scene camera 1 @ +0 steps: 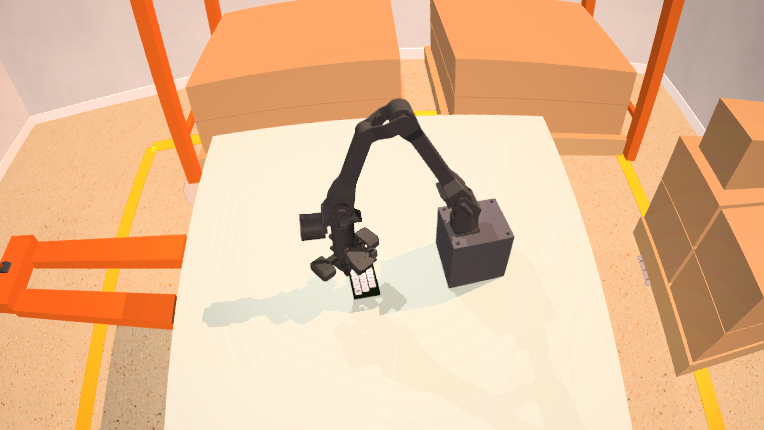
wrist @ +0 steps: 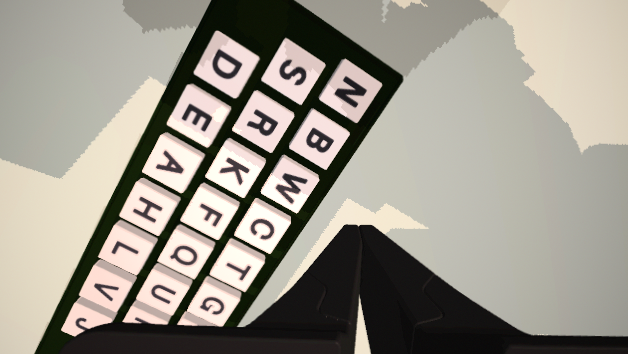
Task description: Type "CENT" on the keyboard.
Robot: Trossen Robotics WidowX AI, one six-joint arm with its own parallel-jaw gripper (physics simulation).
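Frame: origin at the arm's base, x ahead, y left, z up, level; metres.
Where they show: gripper, fingertip midpoint: [scene camera 1: 347,275] [wrist: 357,238]; arm's base, link origin: [scene camera 1: 464,226].
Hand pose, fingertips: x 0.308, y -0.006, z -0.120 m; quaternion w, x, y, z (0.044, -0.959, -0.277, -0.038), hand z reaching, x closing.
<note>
Each offset is from my fingertips to the top centre of the thing. Level surfaces: height alone.
The keyboard {dx -0.041, dy -0.057, dz -0.032 m} [scene camera 1: 366,294] [wrist: 260,19] is a dark green board with three rows of white letter keys. In the wrist view it slants from upper right to lower left. The C key {dx -0.020, dy -0.026, dz -0.032 m} [wrist: 262,227], E key {dx -0.061, dy -0.001, dz -0.032 m} [wrist: 198,116], N key {dx -0.020, dy +0.035, dz -0.032 m} [wrist: 351,92] and T key {dx -0.020, dy -0.047, dz -0.032 m} [wrist: 237,265] all show. My gripper [wrist: 357,238] is shut and empty, its tips pointing down. In the wrist view the tips appear right of the C and T keys, beyond the board's edge. The gripper body hides the keyboard's lower-left end. In the scene view the arm covers the keyboard's far part and the fingertips are hidden.
The arm's dark base box [scene camera 1: 475,261] stands on the pale table {dz -0.048 m} [scene camera 1: 256,373], right of the keyboard. Large cardboard boxes [scene camera 1: 299,48] stand behind the table, more boxes [scene camera 1: 716,267] to its right. Orange forks [scene camera 1: 106,252] reach its left edge. Arm shadows cross the table.
</note>
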